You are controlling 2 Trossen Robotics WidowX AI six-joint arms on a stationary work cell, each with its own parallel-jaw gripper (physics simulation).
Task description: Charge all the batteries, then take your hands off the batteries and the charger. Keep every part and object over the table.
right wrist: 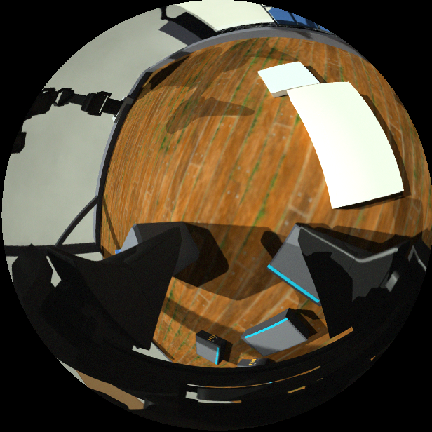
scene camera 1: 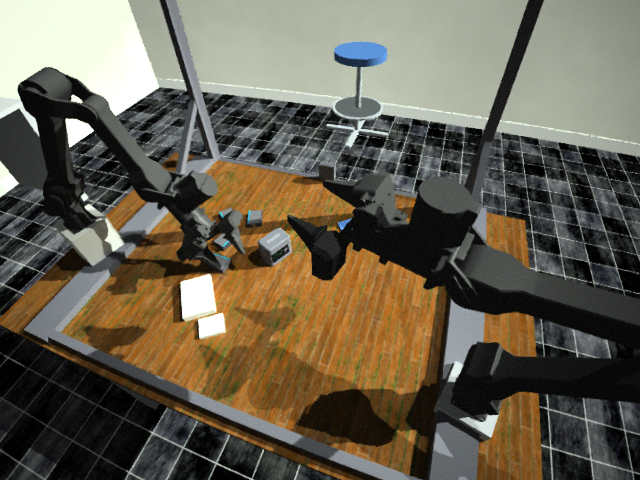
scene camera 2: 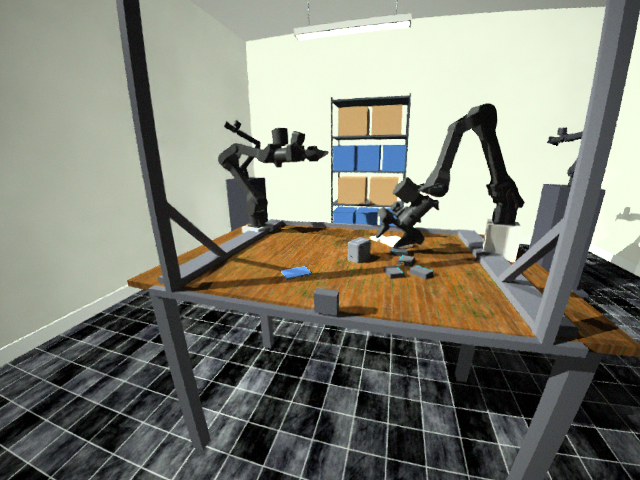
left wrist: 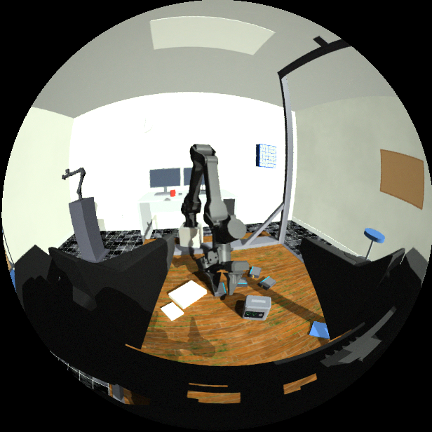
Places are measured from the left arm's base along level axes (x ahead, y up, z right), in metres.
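Pixels of known places: left gripper, fingertip midpoint: (scene camera 1: 306, 199) (scene camera 2: 322, 152); right gripper, fingertip midpoint: (scene camera 1: 232, 261) (scene camera 2: 384, 242); left arm's base at its link origin: (scene camera 1: 472, 397) (scene camera 2: 257, 225); right arm's base at its link origin: (scene camera 1: 80, 221) (scene camera 2: 503, 223).
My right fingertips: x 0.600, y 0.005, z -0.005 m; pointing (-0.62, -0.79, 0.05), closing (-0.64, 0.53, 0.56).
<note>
For each thing: its top centre in the pictures, then the offset to it from my right fingertips.
- grey charger at its top centre: (scene camera 1: 273, 238) (scene camera 2: 359, 240) dx -0.059, dy +0.028, dz +0.098 m
- second battery at its top centre: (scene camera 1: 225, 237) (scene camera 2: 406, 258) dx +0.091, dy -0.022, dz +0.061 m
- third battery at its top centre: (scene camera 1: 254, 217) (scene camera 2: 393, 269) dx +0.076, dy -0.022, dz +0.166 m
- large white block at its top centre: (scene camera 1: 196, 295) (scene camera 2: 396, 240) dx +0.015, dy -0.020, dz -0.113 m
- small white block at its top centre: (scene camera 1: 211, 325) dx -0.067, dy -0.028, dz -0.148 m
- flat blue piece at its top centre: (scene camera 1: 353, 225) (scene camera 2: 296, 271) dx -0.180, dy -0.032, dz +0.295 m
- dark grey block at its top centre: (scene camera 2: 326, 291) (scene camera 1: 327, 164) dx +0.002, dy +0.021, dz +0.441 m
The grey charger (scene camera 1: 275, 246) (scene camera 2: 358, 250) (left wrist: 257, 307) (right wrist: 189, 250) stands upright mid-table. Several small grey batteries with cyan stripes lie loose near it: one battery (scene camera 1: 222, 262) (right wrist: 295, 265) nearest the white blocks, a second battery (scene camera 1: 222, 241) (scene camera 2: 406, 260) (right wrist: 275, 336), a third battery (scene camera 1: 254, 218) (scene camera 2: 393, 272) (right wrist: 207, 345), and another battery (scene camera 1: 225, 212) (scene camera 2: 421, 271) behind. My right gripper (scene camera 1: 233, 259) (scene camera 2: 388, 241) (right wrist: 242, 234) is open, low at the nearest battery, which one finger partly hides in the right wrist view. My left gripper (scene camera 1: 307, 200) is open and empty, high above the table.
A large white block (scene camera 1: 197, 297) (right wrist: 345, 145) and a small white block (scene camera 1: 211, 326) (right wrist: 287, 79) lie near the right gripper. A flat blue piece (scene camera 1: 344, 224) (scene camera 2: 296, 272) (left wrist: 319, 330) lies on the table. A dark grey block (scene camera 1: 326, 170) (scene camera 2: 326, 302) stands at the table's edge.
</note>
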